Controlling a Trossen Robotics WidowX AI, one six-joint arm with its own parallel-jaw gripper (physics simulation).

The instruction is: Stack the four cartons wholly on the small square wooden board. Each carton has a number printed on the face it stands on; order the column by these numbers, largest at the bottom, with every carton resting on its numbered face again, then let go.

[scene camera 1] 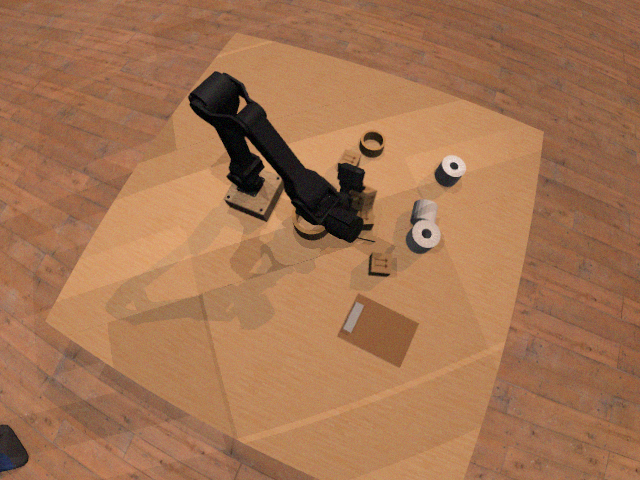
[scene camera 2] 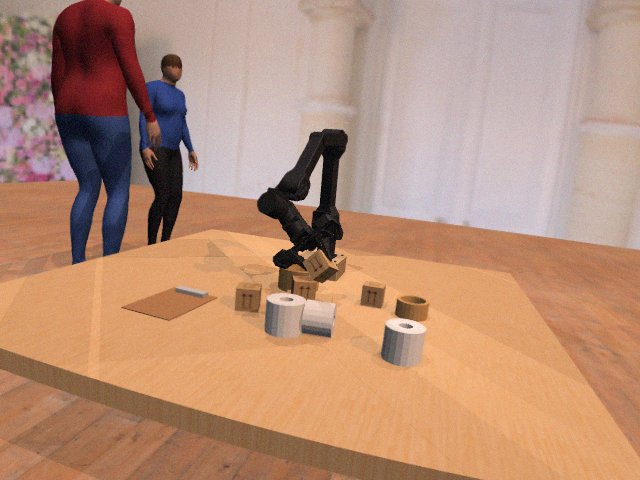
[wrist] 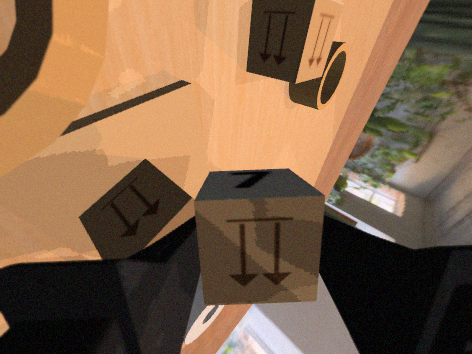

Scene:
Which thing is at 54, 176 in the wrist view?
A small square wooden board.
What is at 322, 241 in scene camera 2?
The gripper.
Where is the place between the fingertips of the gripper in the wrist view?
253, 216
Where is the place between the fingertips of the gripper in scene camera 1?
At 361, 196

